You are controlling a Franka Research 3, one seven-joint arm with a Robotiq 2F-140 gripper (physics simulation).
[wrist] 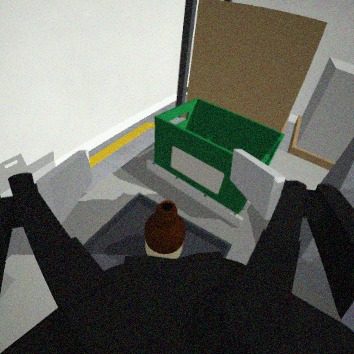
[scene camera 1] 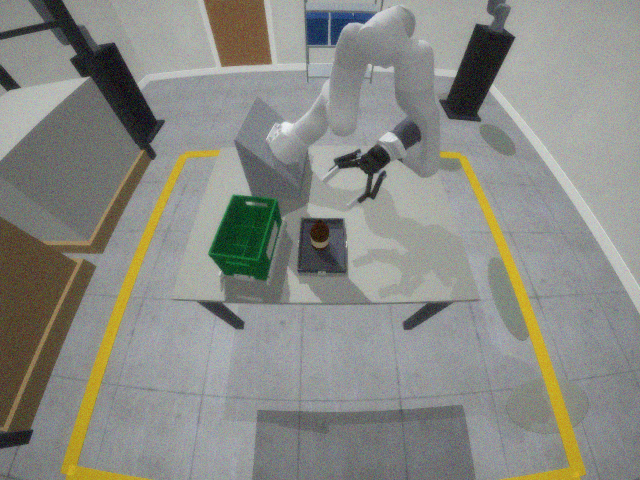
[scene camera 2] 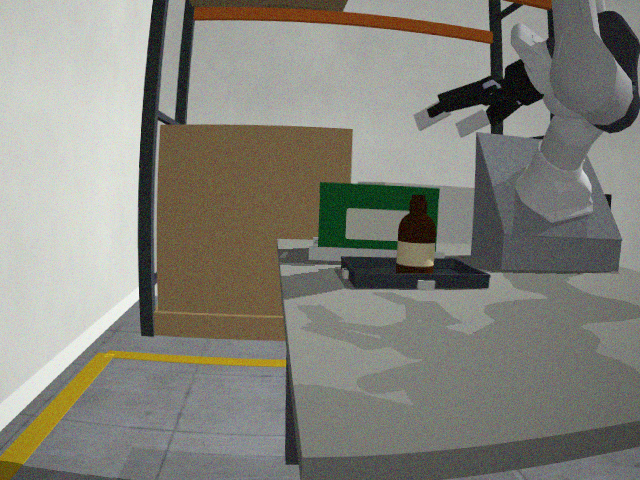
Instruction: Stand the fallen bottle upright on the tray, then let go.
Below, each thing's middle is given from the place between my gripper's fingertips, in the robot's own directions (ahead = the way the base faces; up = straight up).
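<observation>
There is the brown bottle [scene camera 2: 416,234], and my hand is 21 cm above it, 5 cm to the left of it and 2 cm short of it.
</observation>
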